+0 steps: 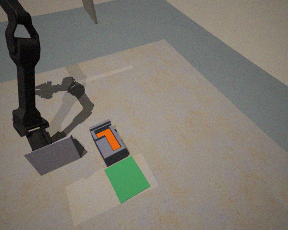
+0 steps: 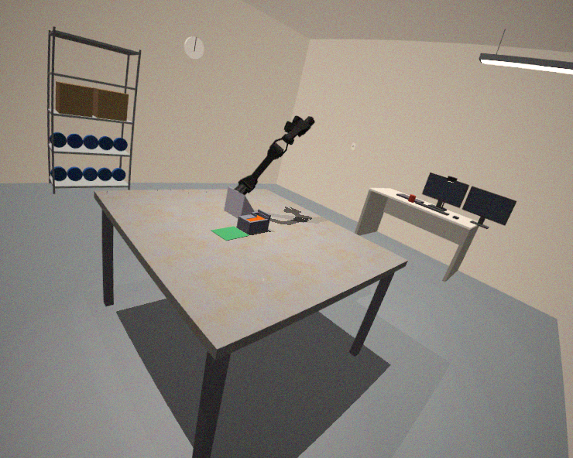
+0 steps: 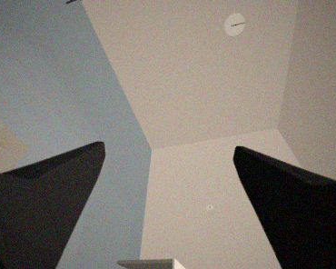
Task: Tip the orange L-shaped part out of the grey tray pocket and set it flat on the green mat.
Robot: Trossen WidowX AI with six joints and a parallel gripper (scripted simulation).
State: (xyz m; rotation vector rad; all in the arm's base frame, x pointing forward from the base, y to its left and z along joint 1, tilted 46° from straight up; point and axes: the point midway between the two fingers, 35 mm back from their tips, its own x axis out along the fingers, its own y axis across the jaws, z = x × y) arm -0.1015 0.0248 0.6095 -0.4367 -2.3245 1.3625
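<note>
Right now my gripper tip is 32 cm short of the orange L-shaped part, 53 cm to the left of it and 47 cm above it. Also, from my gripper tip: green mat: 31 cm ahead, 69 cm to the right, 54 cm below.
</note>
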